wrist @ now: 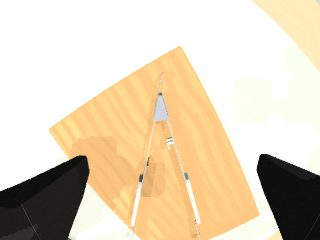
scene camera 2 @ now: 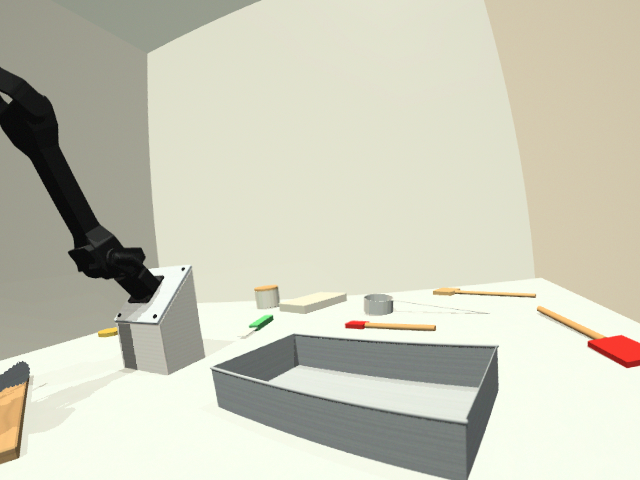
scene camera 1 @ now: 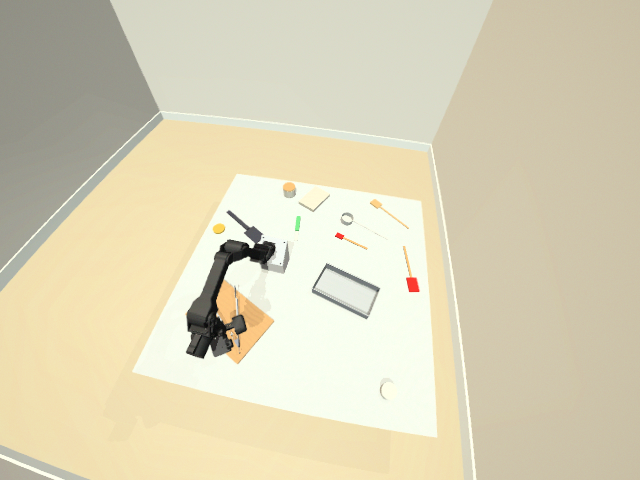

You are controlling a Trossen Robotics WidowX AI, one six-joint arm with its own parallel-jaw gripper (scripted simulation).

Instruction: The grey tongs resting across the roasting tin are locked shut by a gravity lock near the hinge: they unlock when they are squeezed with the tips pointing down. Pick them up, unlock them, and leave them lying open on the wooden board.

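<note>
There's a wooden board here, along with a roasting tin and a strainer. My gripper's open and holding nothing, and you can see the gripper in the wrist view too.
</note>
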